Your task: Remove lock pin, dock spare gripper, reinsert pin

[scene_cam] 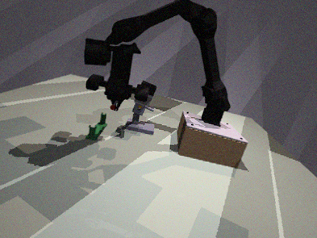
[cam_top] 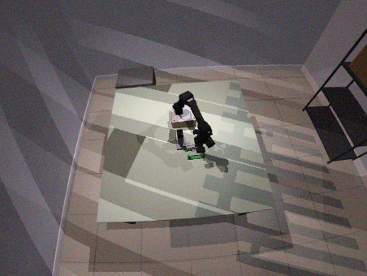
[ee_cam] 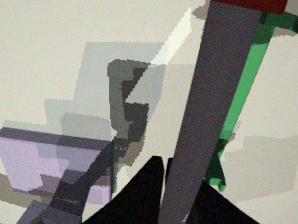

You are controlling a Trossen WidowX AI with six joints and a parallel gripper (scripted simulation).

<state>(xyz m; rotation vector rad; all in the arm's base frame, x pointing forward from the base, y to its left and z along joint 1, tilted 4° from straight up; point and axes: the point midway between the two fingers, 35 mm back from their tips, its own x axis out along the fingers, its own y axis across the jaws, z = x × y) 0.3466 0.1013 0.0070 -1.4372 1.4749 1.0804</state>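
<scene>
Right now my gripper tip is 8 cm past the socket, 11 cm to the left of it and 4 cm above it. Round my gripper tip: green cradle (5 cm ahead, 7 cm below); then spare gripper (8 cm behind, 11 cm to the right, 4 cm above).
</scene>
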